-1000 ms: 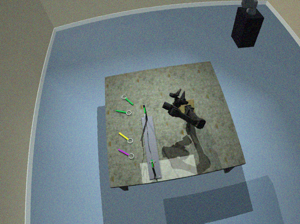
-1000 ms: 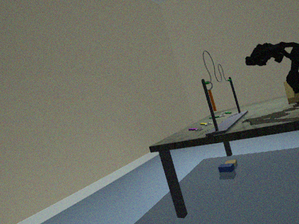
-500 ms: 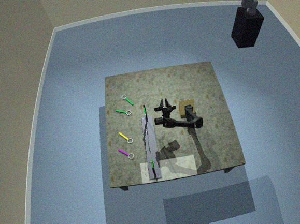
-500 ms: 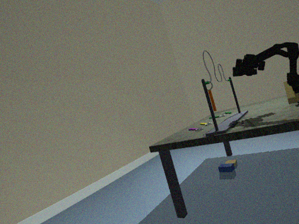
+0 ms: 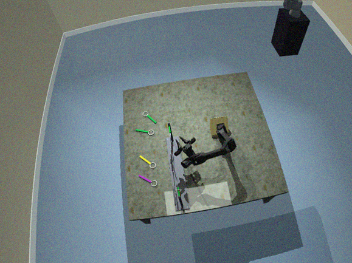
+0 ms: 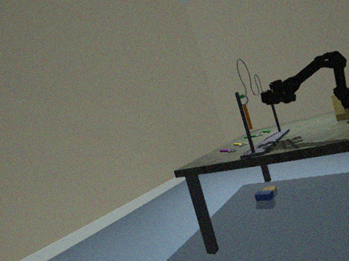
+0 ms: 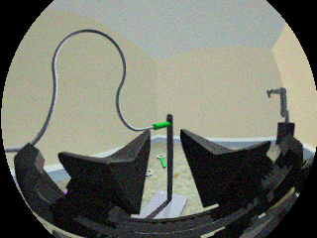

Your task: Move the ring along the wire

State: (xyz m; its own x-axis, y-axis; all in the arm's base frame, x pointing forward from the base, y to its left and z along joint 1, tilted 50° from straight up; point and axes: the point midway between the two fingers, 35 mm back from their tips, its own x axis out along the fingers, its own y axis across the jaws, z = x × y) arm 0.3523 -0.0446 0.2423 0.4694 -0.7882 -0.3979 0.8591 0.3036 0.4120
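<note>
Right now the orange-handled ring is 40 cm to the left of my gripper tip, 6 cm below it and 6 cm ahead of it.
</note>
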